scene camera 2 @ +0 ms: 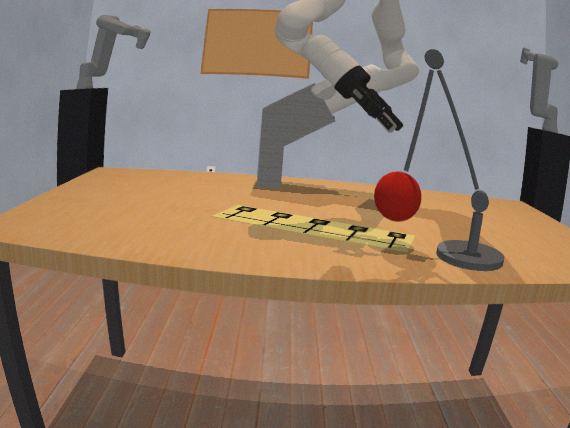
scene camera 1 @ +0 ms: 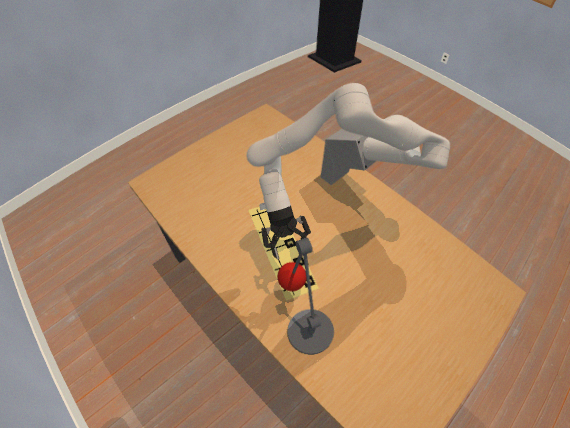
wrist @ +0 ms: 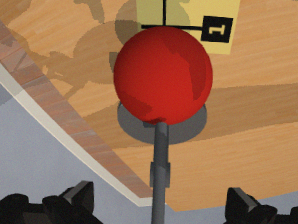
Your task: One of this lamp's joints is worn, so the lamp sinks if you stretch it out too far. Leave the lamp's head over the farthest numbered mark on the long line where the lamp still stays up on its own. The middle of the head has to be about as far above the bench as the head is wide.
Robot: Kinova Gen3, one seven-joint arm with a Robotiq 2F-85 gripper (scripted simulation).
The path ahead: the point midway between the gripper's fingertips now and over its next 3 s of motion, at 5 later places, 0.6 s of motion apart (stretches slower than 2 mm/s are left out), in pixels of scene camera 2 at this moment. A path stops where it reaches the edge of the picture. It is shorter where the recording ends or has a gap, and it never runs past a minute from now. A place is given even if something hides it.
The gripper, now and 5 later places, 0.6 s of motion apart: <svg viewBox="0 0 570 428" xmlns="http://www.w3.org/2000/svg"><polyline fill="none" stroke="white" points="397,129 409,142 414,148 416,151 403,153 389,151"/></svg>
